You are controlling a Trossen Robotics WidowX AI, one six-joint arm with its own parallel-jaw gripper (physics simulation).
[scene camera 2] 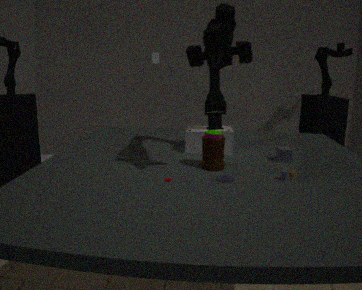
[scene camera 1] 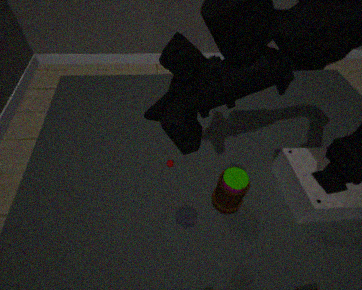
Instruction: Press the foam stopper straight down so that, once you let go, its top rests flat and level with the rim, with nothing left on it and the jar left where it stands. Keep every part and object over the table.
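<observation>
The amber-brown jar (scene camera 1: 227,201) (scene camera 2: 213,155) stands upright on the table. The foam stopper (scene camera 1: 236,178) (scene camera 2: 214,132) shows as a bright green top at the jar's mouth, with a magenta band directly under the green. The green top looks raised a little above this band; whether the band is rim or stopper side is unclear. My gripper (scene camera 1: 151,114) (scene camera 2: 219,61) is a black silhouette, shut and empty. It hangs high above the table, apart from the jar, up and to the left of it in scene camera 1. Nothing lies on the green top.
A white box (scene camera 1: 292,187) (scene camera 2: 229,144) stands behind the jar. A red spot (scene camera 1: 170,163) (scene camera 2: 168,179) and a dark bluish disc (scene camera 1: 186,216) (scene camera 2: 226,178) lie near it. A grey block (scene camera 2: 284,154) and a small orange piece (scene camera 2: 293,173) are at the right in scene camera 2.
</observation>
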